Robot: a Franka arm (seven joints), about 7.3 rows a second.
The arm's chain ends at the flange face. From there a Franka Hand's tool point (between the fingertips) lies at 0.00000 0.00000 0.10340 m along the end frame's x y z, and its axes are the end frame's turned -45 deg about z.
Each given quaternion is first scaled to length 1.
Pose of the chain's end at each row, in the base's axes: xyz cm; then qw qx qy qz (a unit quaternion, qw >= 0):
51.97, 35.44, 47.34, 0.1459, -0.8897, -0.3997, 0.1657
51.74, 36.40, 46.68, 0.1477, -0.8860, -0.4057, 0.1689
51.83, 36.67, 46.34, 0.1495, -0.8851, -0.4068, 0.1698
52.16, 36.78, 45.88, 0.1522, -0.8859, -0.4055, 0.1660
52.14, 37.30, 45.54, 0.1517, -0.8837, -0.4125, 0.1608
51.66, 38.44, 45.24, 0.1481, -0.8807, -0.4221, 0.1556
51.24, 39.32, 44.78, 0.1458, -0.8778, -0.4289, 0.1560
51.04, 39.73, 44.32, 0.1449, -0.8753, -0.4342, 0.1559
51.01, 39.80, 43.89, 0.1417, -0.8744, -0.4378, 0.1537
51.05, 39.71, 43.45, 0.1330, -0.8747, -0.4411, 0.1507
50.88, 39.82, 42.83, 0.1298, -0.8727, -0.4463, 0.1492
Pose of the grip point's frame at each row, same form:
47.72, 36.75, 38.01, 0.1982, -0.6690, -0.7097, 0.0972
47.41, 37.69, 37.38, 0.2011, -0.6633, -0.7139, 0.0995
47.46, 37.98, 37.06, 0.2031, -0.6620, -0.7145, 0.0997
47.84, 38.18, 36.59, 0.2041, -0.6633, -0.7137, 0.0951
47.91, 38.70, 36.21, 0.2017, -0.6586, -0.7193, 0.0905
47.53, 39.78, 35.85, 0.1964, -0.6521, -0.7270, 0.0871
47.12, 40.58, 35.38, 0.1944, -0.6468, -0.7321, 0.0883
46.92, 40.95, 34.92, 0.1935, -0.6425, -0.7361, 0.0886
46.95, 40.97, 34.45, 0.1897, -0.6403, -0.7391, 0.0878
47.11, 40.74, 33.95, 0.1805, -0.6393, -0.7422, 0.0883
46.99, 40.79, 33.30, 0.1770, -0.6355, -0.7463, 0.0882

